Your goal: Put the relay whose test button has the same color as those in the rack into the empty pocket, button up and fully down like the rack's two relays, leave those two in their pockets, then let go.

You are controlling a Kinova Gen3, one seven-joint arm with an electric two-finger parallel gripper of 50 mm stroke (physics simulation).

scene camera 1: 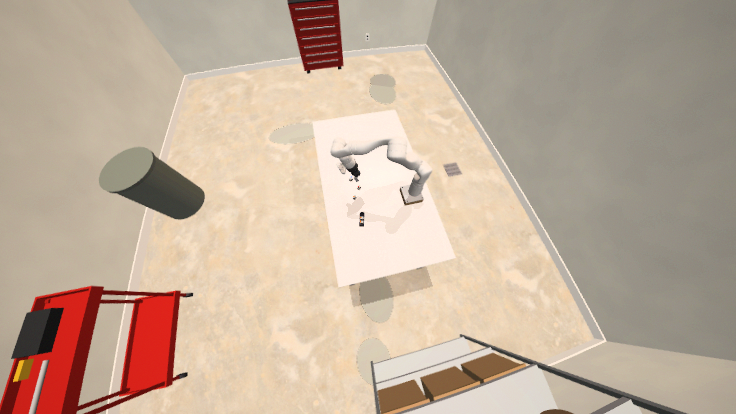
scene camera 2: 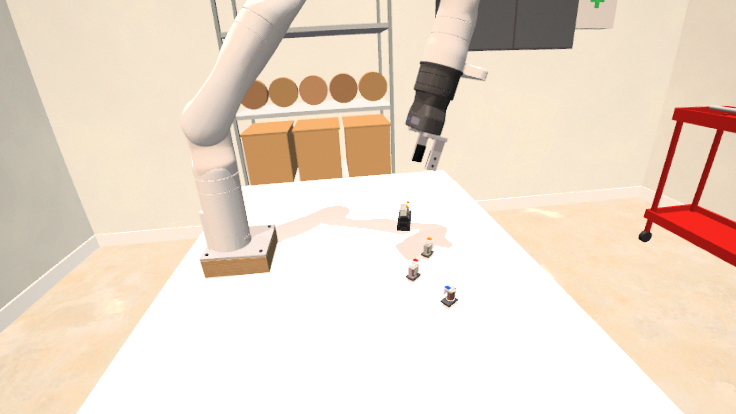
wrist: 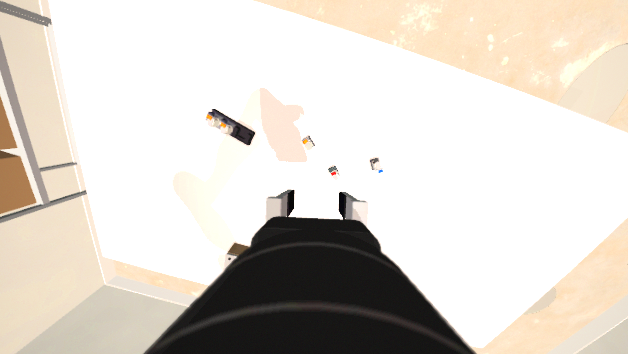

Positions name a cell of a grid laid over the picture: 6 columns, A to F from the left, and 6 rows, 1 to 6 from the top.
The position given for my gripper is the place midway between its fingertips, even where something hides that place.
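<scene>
My gripper (scene camera 2: D3) (wrist: D4) visible, both views.
</scene>
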